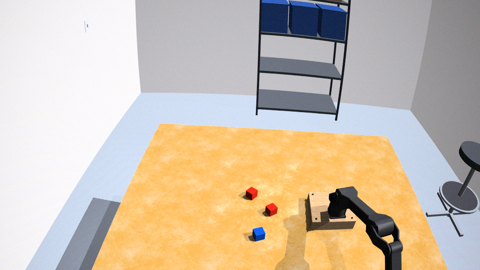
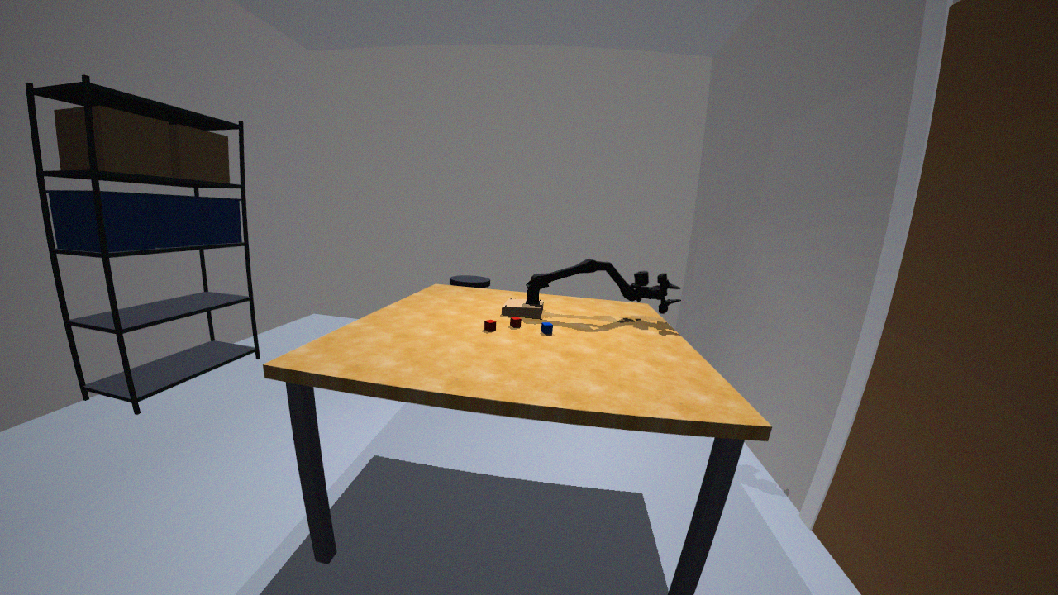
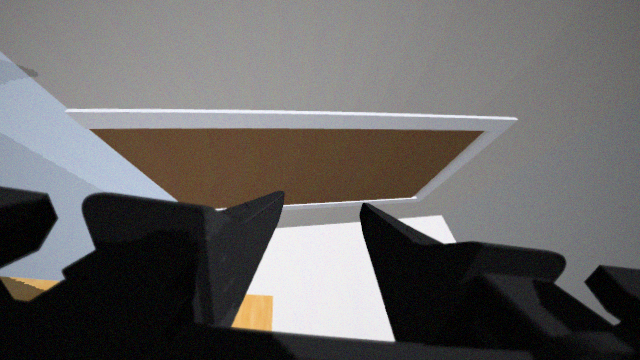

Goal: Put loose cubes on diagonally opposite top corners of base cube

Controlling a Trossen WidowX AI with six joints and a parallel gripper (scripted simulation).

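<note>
My gripper tip is 610 mm to the left of the blue cube, 270 mm short of it and 130 mm above it.
</note>
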